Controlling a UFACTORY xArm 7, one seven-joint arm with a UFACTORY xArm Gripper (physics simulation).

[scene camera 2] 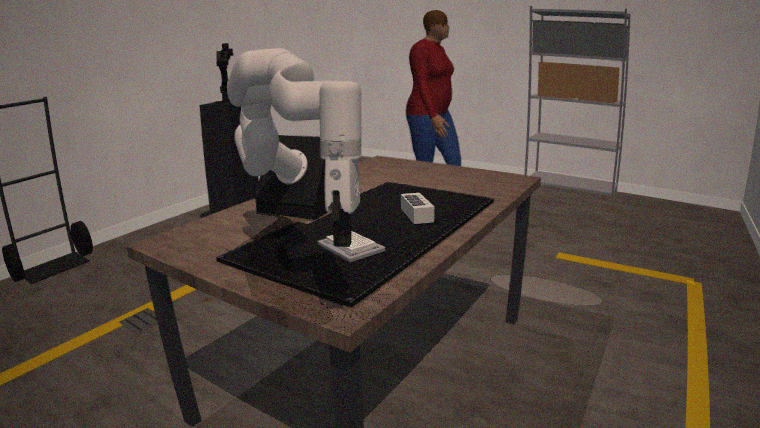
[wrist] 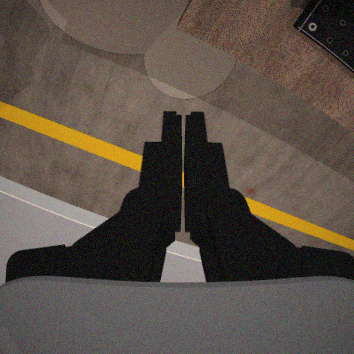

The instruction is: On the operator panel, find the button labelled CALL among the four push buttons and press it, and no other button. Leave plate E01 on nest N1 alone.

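Places are measured from the arm's base along level axes (x ahead, y left, z up), in centimetres.
Pixels of known places: gripper, between the fingertips: [scene camera 2: 342, 245] [wrist: 182, 138]; arm's base, origin of its link: [scene camera 2: 291, 167].
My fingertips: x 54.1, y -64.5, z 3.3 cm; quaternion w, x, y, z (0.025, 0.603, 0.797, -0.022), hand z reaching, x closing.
Ahead of a thing's pixels: the offset from my fingertips to its top centre. "spot": to the spot under its first point. Level surfaces: height alone.
A white box {dx -10.1, dy +71.9, dz -12.6 cm} [scene camera 2: 423, 214] with dark patches on top stands on the black mat {dz -18.2 cm} [scene camera 2: 457, 202] [wrist: 335, 40]; it looks like the operator panel. Its buttons and labels are too small to read, and it does not show in the wrist view. The pale plate E01 {dx -18.1, dy +38.2, dz -15.6 cm} [scene camera 2: 363, 244] sits on its light grey nest {spot: dx -13.2, dy +30.0, dz -17.3 cm} [scene camera 2: 353, 258], left of the panel in the scene view. My gripper [scene camera 2: 343, 245] [wrist: 182, 138] is shut and empty, pointing down. In the scene view its fingertips overlap the plate and hide part of it; the gap between them cannot be judged. The plate does not show in the wrist view.
The wooden table {dz -19.5 cm} [scene camera 2: 202, 225] [wrist: 280, 62] carries the mat. A dark box stands behind the arm, beside a tall black pedestal [scene camera 2: 220, 159]. A person in red [scene camera 2: 429, 79] stands behind the table, left of a shelf unit [scene camera 2: 529, 79]. A hand truck [scene camera 2: 55, 170] stands at left.
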